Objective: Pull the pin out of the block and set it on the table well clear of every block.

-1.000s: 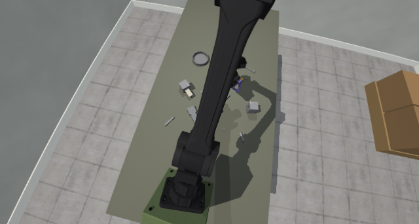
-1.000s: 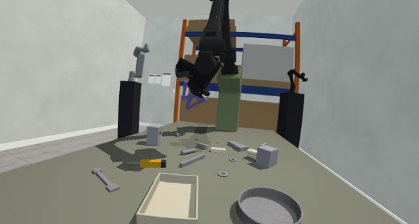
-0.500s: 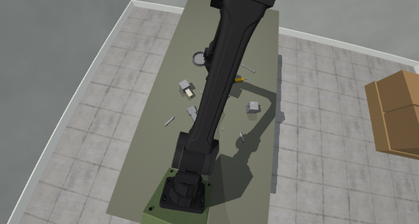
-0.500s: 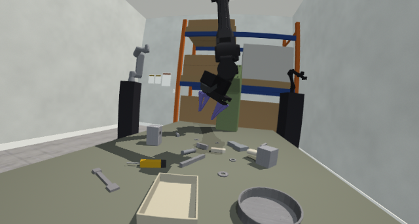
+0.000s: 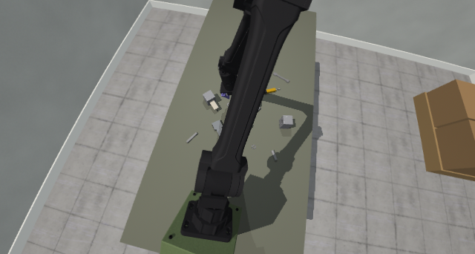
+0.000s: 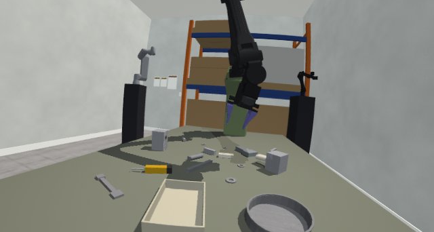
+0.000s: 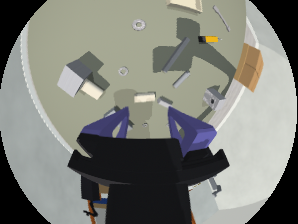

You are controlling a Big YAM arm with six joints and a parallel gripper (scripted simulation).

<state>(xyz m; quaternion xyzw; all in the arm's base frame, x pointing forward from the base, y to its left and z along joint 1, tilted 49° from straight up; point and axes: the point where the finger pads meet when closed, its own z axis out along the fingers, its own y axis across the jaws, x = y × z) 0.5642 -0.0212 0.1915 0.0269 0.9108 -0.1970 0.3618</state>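
The cream pin lies 1 cm ahead of my hand, 12 cm to the left of it and 11 cm below it. The rest, counted from my hand: cream tray 27 cm ahead, 13 cm to the right, 14 cm below; cream piece 6 cm behind, 2 cm to the right, 14 cm below; round grey dish 30 cm ahead, 5 cm to the left, 13 cm below.
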